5 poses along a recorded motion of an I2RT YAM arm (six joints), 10 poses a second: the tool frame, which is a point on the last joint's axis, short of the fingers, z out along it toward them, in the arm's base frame.
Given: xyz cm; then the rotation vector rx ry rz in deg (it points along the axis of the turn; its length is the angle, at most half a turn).
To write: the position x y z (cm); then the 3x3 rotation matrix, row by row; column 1 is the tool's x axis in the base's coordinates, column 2 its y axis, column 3 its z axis. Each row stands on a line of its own. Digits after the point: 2 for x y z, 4 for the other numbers.
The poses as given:
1: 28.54, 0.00, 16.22, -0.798, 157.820, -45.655
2: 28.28, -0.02, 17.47, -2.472, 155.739, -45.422
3: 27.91, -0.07, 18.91, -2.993, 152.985, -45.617
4: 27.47, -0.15, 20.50, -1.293, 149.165, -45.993
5: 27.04, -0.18, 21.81, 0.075, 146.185, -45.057
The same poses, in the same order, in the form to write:
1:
28.54, 0.00, 16.22
-0.9626, 0.0661, 0.2627
-0.0844, 0.8484, -0.5226
-0.2574, -0.5252, -0.8111

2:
28.28, -0.02, 17.47
-0.9519, 0.0568, 0.3010
-0.1139, 0.8465, -0.5200
-0.2844, -0.5293, -0.7994

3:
27.91, -0.07, 18.91
-0.9370, 0.0645, 0.3433
-0.1341, 0.8412, -0.5239
-0.3225, -0.5369, -0.7795

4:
27.47, -0.15, 20.50
-0.9141, 0.1042, 0.3918
-0.1345, 0.8337, -0.5356
-0.3825, -0.5423, -0.7481

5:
27.04, -0.18, 21.81
-0.8908, 0.1347, 0.4340
-0.1330, 0.8360, -0.5324
-0.4346, -0.5320, -0.7267

